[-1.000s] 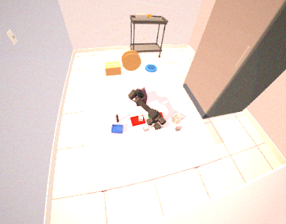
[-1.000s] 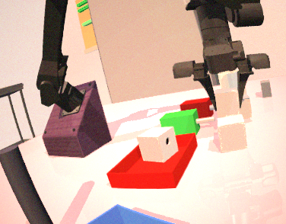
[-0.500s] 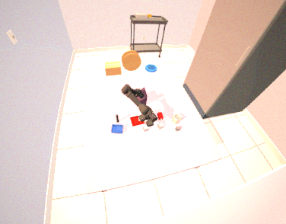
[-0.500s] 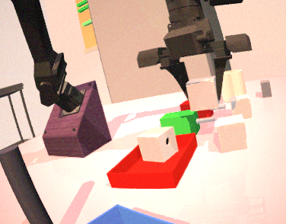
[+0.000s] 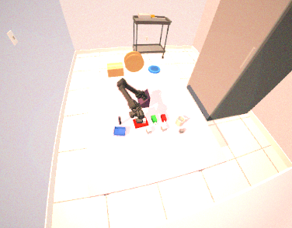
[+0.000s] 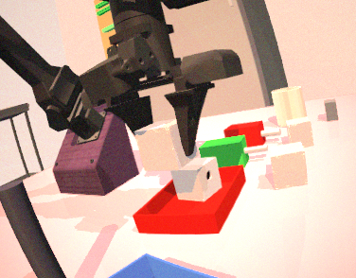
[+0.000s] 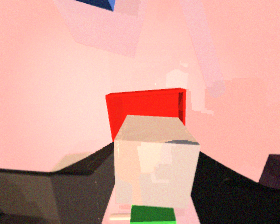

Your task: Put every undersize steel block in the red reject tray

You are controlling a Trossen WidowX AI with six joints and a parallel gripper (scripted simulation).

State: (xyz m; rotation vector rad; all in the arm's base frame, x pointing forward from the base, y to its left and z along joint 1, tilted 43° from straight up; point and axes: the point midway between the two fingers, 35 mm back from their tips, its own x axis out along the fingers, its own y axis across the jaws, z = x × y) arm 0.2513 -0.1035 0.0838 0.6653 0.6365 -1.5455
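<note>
My gripper tip is now 7 cm above the red reject tray and 3 cm to the right of it. Also, from my gripper tip: red gauge (29 cm to the left, 6 cm below, 3 cm ahead); then green GO gauge (18 cm to the left, 6 cm below, 2 cm ahead); then blue tray (20 cm to the right, 7 cm below, 7 cm ahead).
</note>
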